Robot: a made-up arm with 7 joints. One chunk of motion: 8 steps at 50 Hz.
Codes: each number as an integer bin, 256 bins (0 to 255) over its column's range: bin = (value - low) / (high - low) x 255, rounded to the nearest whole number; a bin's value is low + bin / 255 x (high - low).
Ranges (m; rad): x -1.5..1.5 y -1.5..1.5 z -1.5..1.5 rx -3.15..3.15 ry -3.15..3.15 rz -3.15..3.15
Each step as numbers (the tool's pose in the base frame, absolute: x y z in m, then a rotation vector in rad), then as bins.
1 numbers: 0.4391 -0.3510 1.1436 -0.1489 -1.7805 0.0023
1 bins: 165 98 225 121 55 128
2 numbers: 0.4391 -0.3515 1.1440 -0.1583 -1.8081 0.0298
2 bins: 165 98 225 121 54 129
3 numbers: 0.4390 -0.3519 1.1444 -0.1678 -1.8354 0.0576
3 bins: 165 98 225 121 53 130
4 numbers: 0.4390 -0.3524 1.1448 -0.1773 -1.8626 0.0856
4 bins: 165 98 225 120 52 131
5 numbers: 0.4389 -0.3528 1.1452 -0.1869 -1.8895 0.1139
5 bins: 165 98 225 120 51 132
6 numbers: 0.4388 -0.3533 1.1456 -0.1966 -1.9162 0.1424
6 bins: 165 97 225 120 50 133
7 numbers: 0.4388 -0.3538 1.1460 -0.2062 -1.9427 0.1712
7 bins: 165 97 225 119 49 134
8 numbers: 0.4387 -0.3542 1.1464 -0.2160 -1.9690 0.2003
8 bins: 165 97 225 119 48 136
